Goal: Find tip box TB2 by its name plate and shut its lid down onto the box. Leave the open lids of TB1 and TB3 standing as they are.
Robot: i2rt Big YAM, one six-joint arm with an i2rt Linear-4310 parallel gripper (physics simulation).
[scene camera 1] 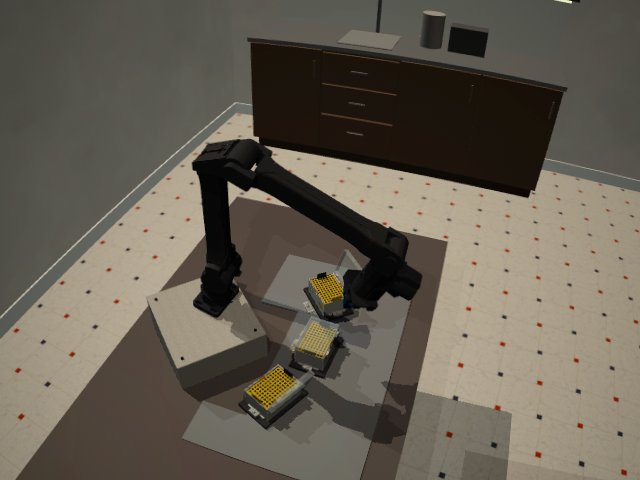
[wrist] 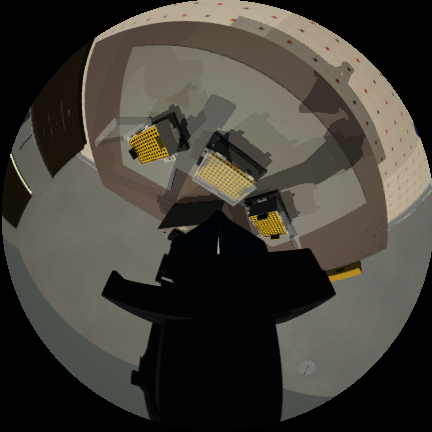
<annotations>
gripper: scene camera 1 345, 307; wrist 217, 215
</annotations>
